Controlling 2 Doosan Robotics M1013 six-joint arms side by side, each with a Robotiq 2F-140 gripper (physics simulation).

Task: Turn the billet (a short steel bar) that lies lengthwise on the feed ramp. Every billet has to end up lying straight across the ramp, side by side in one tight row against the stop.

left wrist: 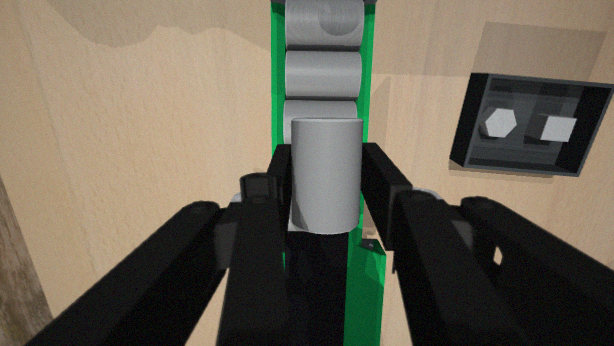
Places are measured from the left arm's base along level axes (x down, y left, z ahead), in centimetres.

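Pixels of known places: left gripper, fingertip midpoint: [326, 166].
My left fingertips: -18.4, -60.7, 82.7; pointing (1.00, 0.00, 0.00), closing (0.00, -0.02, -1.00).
Observation:
Behind a point stands the place of what it marks, as x, y, z.
My left gripper [326, 166] @[-18.3, -60.7, 82.7] is shut on a plain grey steel billet [326, 175] @[-20.4, -60.9, 82.8], with one finger on each side. The billet points lengthwise along the ramp and is held above it, overlapping a billet below in the view. The feed ramp [278, 75] @[-6.6, -65.4, 86.4] has green side walls and a dark floor. Three billets lie across it: one [320, 25] @[-9.2, -69.1, 82.9] at the top edge of the view, one [322, 75] @[-9.7, -65.5, 82.6] below it, and a third [320, 108] @[-9.6, -62.9, 82.7] partly hidden by the held billet. A small grey edge shows under the held billet's lower left; what it belongs to is hidden. My right gripper is not in view.
A dark open box [467, 125] @[-2.1, -60.3, 66.4] stands on the wooden table to the right of the ramp. It holds a light hexagonal piece [500, 123] @[-2.0, -60.5, 62.8] and a light square piece [559, 128] @[-2.9, -60.1, 57.1]. A wider green part [364, 300] @[-10.5, -44.1, 77.9] flanks the dark ramp floor at lower right.

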